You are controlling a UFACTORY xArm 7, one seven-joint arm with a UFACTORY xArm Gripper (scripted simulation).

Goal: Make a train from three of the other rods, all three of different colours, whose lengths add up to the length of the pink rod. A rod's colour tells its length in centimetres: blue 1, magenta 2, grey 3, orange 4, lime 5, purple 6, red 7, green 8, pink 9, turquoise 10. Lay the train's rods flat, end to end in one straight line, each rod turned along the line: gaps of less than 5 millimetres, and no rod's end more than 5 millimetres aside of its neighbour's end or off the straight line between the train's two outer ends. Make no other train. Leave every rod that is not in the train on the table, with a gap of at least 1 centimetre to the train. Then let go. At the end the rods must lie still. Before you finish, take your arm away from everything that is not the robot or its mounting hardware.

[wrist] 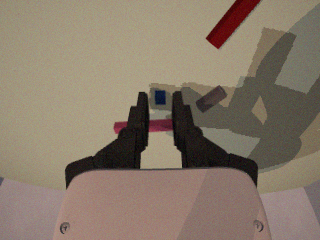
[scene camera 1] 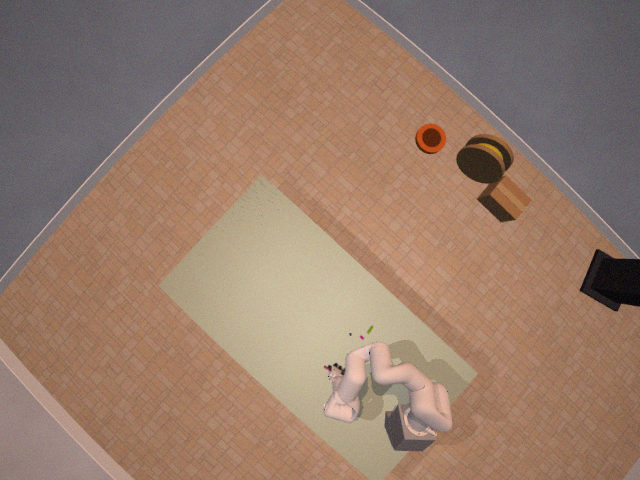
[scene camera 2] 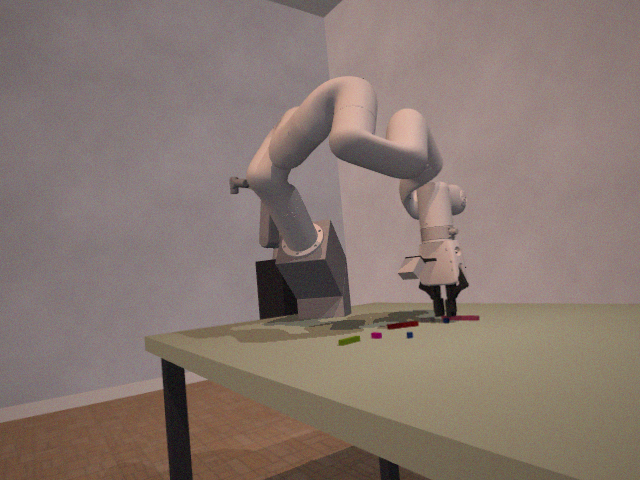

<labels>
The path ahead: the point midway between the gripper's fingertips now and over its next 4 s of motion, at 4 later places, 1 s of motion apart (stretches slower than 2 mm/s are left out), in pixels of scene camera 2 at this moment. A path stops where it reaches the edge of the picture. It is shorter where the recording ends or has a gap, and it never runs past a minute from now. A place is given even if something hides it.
The gripper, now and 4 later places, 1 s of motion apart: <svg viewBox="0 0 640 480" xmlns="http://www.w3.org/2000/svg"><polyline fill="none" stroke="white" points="445,316 446,322 442,279 419,277 410,253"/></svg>
</labels>
